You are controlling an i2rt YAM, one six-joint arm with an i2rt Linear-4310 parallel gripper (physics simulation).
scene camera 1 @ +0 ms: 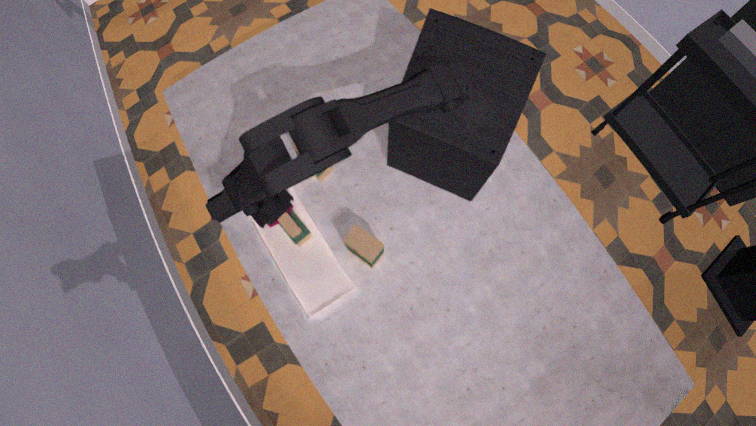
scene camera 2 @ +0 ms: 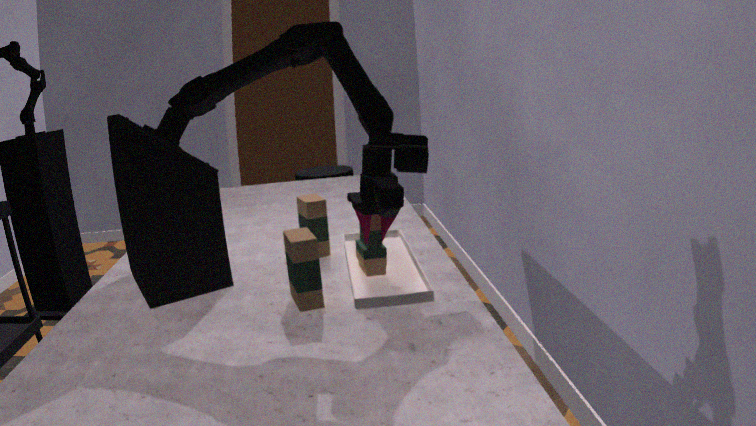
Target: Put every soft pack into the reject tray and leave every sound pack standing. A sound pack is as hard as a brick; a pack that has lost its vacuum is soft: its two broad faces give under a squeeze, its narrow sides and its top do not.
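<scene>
Scene camera 2: my gripper [scene camera 2: 373,241], white reject tray [scene camera 2: 405,282]. Scene camera 1: the tray [scene camera 1: 316,279], my gripper [scene camera 1: 284,216].
</scene>
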